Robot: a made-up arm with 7 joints.
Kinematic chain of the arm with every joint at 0, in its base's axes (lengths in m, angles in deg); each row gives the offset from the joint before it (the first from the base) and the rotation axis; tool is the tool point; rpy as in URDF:
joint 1: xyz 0 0 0.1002 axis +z
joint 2: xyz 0 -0.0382 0.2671 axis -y
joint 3: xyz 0 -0.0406 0.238 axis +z
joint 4: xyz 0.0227 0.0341 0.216 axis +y
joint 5: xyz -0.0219 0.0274 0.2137 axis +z
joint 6: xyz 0 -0.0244 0.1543 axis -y
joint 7: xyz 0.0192 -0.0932 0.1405 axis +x
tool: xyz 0 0 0 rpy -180 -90 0
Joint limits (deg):
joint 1: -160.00..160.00
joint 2: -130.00..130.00
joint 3: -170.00..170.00
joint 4: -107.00..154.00
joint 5: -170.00..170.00
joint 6: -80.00..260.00
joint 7: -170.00..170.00
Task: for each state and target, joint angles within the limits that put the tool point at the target. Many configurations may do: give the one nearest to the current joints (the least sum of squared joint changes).
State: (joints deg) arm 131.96 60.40 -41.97 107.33 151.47 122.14 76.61
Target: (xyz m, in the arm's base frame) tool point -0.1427 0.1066 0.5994
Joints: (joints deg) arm 151.83 23.35 -19.90 124.42 163.70 109.58 76.61
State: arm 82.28 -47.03 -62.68 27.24 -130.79 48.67 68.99
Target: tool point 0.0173 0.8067 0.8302
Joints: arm 95.37 -42.12 -55.11 24.01 -130.95 61.71 68.99
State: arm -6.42 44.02 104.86 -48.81 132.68 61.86 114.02
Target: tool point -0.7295 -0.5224 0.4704
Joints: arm 10.98 78.46 94.03 -56.85 139.80 56.34 114.02
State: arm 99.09 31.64 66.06 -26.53 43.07 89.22 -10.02
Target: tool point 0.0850 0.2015 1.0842
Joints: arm 117.17 -4.10 79.75 -17.74 49.79 132.64 -10.02
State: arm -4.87 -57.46 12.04 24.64 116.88 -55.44 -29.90
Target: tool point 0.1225 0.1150 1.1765
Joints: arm -1.26 -22.71 16.24 -19.89 134.25 -80.00 -29.90
